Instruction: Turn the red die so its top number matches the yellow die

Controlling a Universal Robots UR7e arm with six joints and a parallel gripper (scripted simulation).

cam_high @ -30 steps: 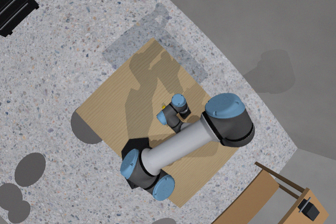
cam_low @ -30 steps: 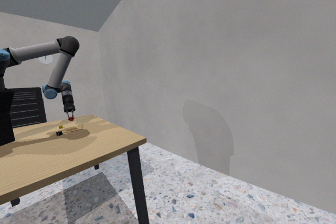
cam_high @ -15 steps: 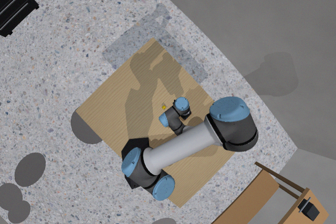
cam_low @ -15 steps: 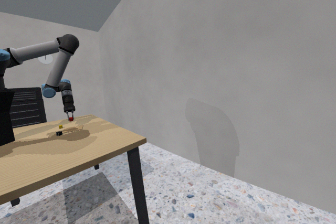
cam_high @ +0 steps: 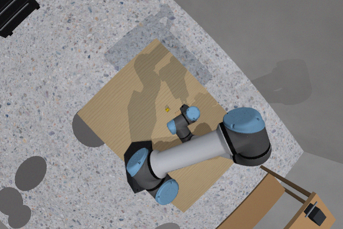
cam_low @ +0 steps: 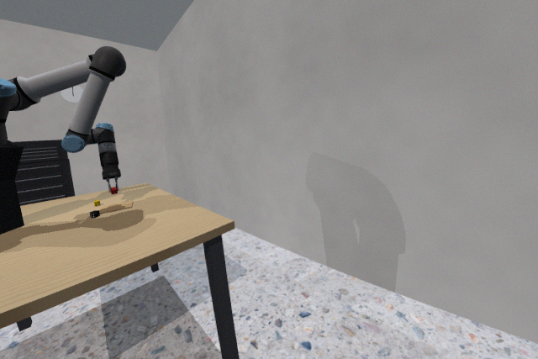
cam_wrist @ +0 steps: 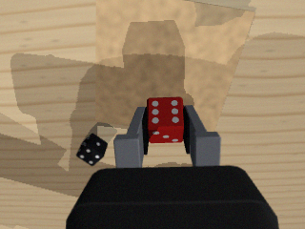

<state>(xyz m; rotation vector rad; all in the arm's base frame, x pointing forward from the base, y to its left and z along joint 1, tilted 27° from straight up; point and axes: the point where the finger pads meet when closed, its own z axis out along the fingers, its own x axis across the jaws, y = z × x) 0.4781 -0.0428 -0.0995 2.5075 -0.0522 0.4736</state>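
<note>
My hand is 1 cm above the red die. The rest, counted from my hand: black die: 9 cm to the right, 9 cm below, 9 cm behind; then tan mat: 10 cm below; then yellow die: 15 cm to the left, 9 cm below, 7 cm behind.
</note>
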